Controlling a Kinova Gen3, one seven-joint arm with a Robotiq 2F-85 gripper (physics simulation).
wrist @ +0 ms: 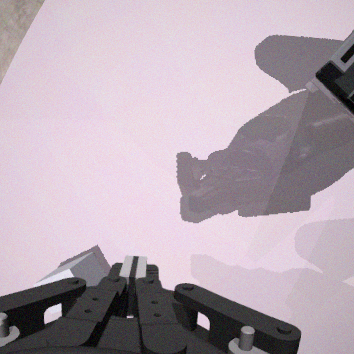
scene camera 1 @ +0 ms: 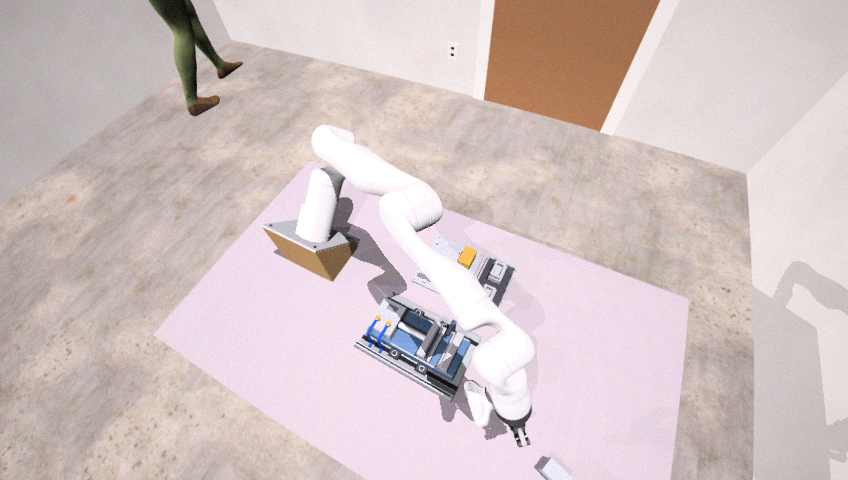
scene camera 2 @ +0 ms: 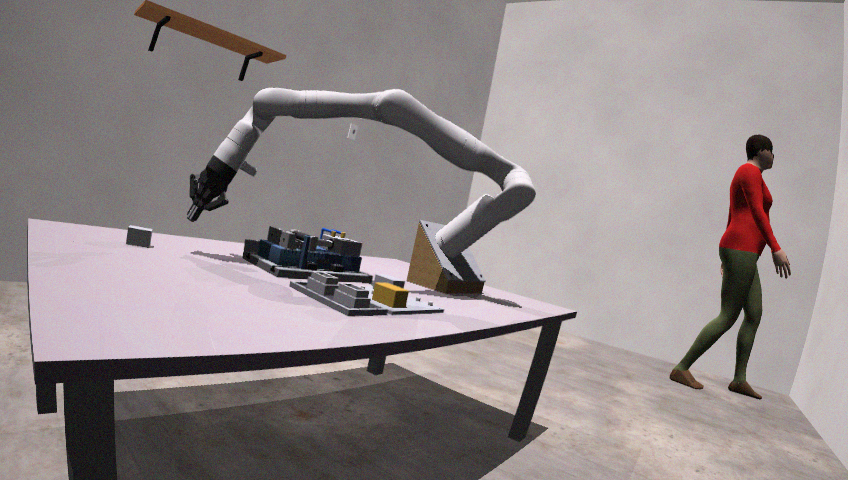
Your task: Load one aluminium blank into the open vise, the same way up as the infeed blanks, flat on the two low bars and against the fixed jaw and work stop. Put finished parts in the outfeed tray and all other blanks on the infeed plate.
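Places are measured from the arm's base along level axes (x ahead, y left, z up), in metres.
Pixels of known places: gripper, fingertip midpoint: (wrist: 135, 269) (scene camera 1: 517, 433) (scene camera 2: 189, 220); arm's base at its link origin: (scene camera 1: 313, 236) (scene camera 2: 446, 244).
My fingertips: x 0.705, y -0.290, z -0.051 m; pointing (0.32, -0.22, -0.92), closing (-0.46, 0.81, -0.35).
Note:
For each thing: its top centre in the pictures, then the offset to it from my fingertips. "pt": a spot on its surface instead.
- grey aluminium blank at its top centre: (wrist: 58, 292) (scene camera 2: 140, 228) (scene camera 1: 557, 474) dx +0.113, dy -0.048, dz -0.038 m
- blue vise at its top centre: (scene camera 2: 313, 233) (scene camera 1: 416, 333) dx -0.304, dy +0.133, dz +0.021 m
- yellow block at its top centre: (scene camera 2: 391, 286) (scene camera 1: 467, 255) dx -0.258, dy +0.436, dz -0.034 m
- light infeed plate at a spot on its surface: (scene camera 2: 425, 309) pt dx -0.317, dy +0.490, dz -0.070 m
- pale block at its top centre: (scene camera 2: 390, 277) dx -0.357, dy +0.357, dz -0.034 m
A grey aluminium blank (scene camera 1: 554, 468) (scene camera 2: 139, 236) (wrist: 82, 270) rests on the table, away from the vise. In the wrist view the gripper's linkage covers part of it. My gripper (scene camera 1: 523, 442) (scene camera 2: 193, 217) (wrist: 135, 269) is shut and empty, its fingertips together, above the table and to one side of the blank, not touching it. The blue vise (scene camera 1: 401, 344) (scene camera 2: 285, 255) shows a gap between its jaws; its low bars cannot be made out clearly. Two pocketed grey parts (scene camera 1: 497, 271) (scene camera 2: 351, 294) stand in the dark outfeed tray (scene camera 1: 504, 287).
A yellow block (scene camera 1: 467, 256) (scene camera 2: 390, 295) stands on the light infeed plate (scene camera 1: 443, 242) (scene camera 2: 425, 309), with a pale block (scene camera 2: 389, 279) partly hidden behind it. The arm passes above the vise and trays. A person (scene camera 2: 746, 237) is beyond the table.

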